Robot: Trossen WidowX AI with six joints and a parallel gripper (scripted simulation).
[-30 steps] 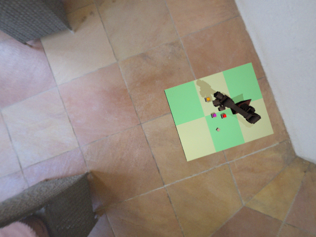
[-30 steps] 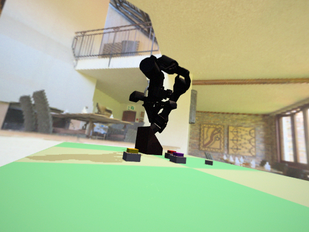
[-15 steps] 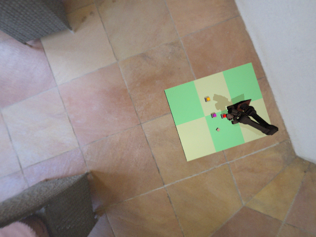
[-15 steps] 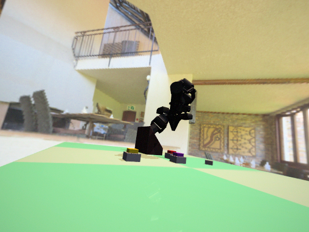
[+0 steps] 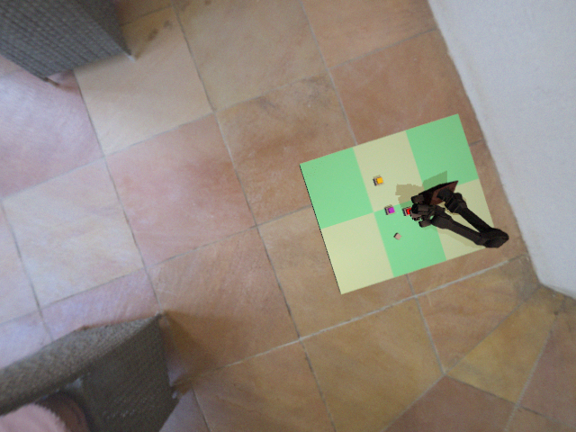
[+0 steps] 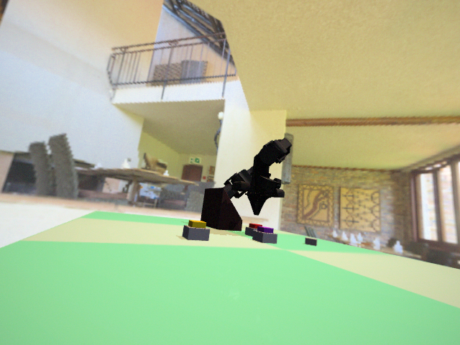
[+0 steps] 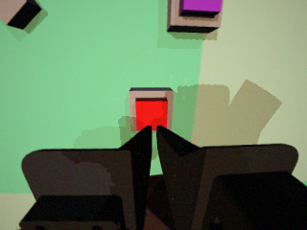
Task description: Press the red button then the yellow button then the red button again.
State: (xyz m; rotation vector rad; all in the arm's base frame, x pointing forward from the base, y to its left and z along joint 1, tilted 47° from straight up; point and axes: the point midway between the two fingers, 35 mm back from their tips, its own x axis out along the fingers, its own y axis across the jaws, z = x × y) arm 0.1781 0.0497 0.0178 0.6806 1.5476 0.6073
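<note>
Now: gripper tip 4 cm above the red button. Round my gripper tip: yellow button: 25 cm to the right, 11 cm ahead, 4 cm below; then purple button: 11 cm ahead, 5 cm to the right, 4 cm below; then block: 13 cm to the left, 12 cm ahead, 6 cm below.
</note>
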